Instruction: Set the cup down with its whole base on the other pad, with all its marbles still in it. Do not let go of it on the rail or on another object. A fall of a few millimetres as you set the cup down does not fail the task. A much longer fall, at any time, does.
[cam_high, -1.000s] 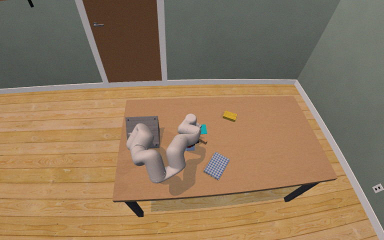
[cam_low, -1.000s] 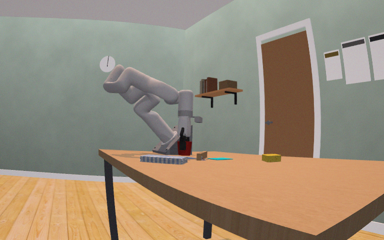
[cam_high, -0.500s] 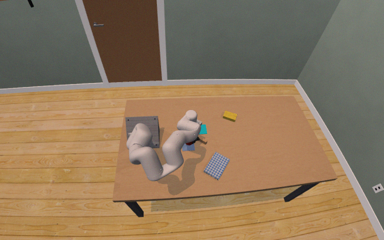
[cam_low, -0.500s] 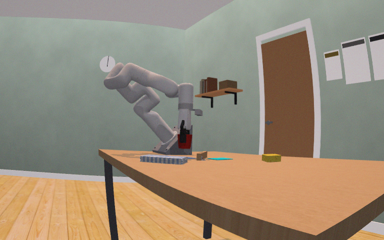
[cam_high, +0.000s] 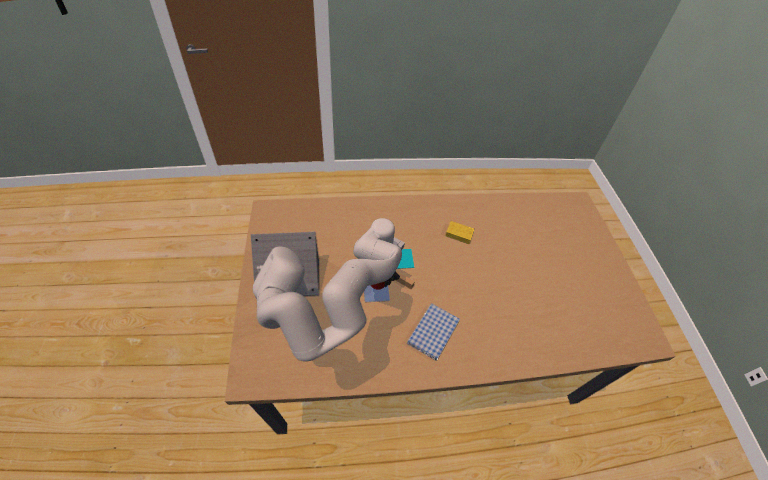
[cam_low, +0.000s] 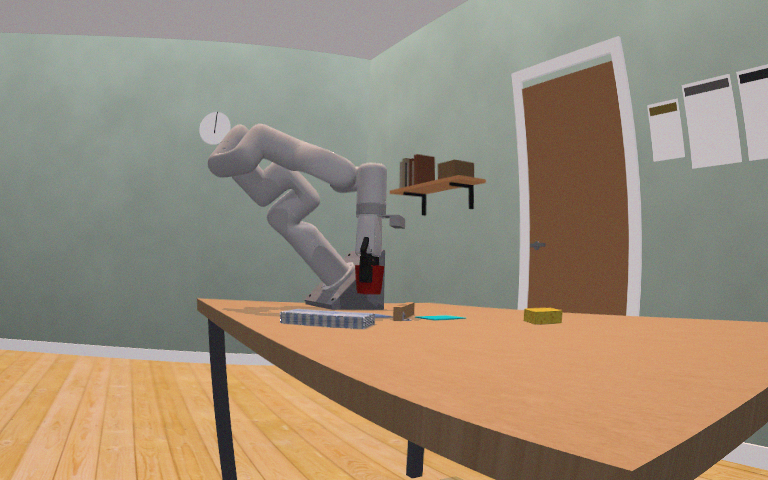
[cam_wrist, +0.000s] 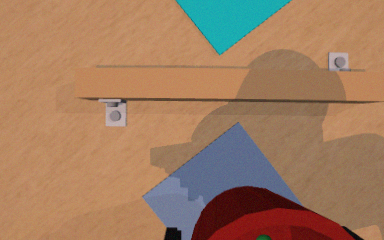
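The green marble lies 3 cm below my hand, 1 cm to the right of it and 1 cm ahead of it. From my hand the other things lie so: wooden rail 9 cm below, 7 cm to the left, 6 cm ahead; yellow marble 3 cm below, 2 cm to the left, 1 cm ahead; red cup 2 cm below.
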